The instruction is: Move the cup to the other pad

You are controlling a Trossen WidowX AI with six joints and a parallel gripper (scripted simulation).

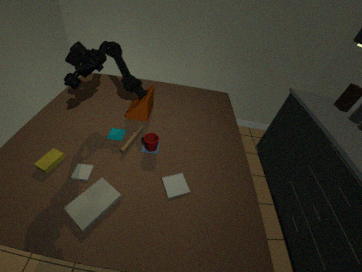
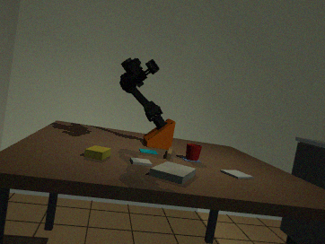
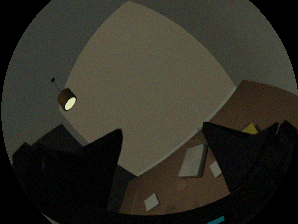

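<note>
Now: the dark red cup 2 cm behind my gripper tip, 30 cm to the left of it and 33 cm below it. From my gripper tip the other things lie so: cyan pad 9 cm behind, 10 cm to the left, 38 cm below; grey box 30 cm ahead, 12 cm to the left, 36 cm below; blue pad 2 cm behind, 30 cm to the left, 38 cm below.
</note>
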